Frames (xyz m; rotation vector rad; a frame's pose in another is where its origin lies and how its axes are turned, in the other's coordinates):
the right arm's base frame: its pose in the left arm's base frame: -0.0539 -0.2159 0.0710 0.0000 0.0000 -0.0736
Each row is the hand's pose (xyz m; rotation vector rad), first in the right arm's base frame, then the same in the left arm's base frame.
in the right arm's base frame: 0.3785 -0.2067 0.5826 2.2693 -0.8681 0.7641
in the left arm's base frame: 0.3084 -0.4499 0.6536 2.2243 -0.9461 0.7311
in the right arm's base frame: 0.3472 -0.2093 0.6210 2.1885 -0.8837 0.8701
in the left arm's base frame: 0.2770 -0.4502 0.6920 2.1419 -0.9580 0.8346
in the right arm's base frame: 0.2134 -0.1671 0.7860 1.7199 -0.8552 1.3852
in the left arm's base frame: 0.1466 -0.3982 0.8570 1.6718 -0.9095 1.3364
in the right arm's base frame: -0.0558 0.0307 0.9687 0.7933 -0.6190 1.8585
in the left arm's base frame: -0.1073 -0.1812 1.0397 0.7607 -0.6400 1.7915
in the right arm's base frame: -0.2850 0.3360 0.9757 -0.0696 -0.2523 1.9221
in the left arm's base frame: -0.3134 0.1401 1.0467 -0.0779 -0.2465 1.8489
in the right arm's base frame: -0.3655 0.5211 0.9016 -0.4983 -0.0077 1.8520
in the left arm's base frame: -0.3801 0.3307 0.9726 -0.4924 0.0105 1.7800
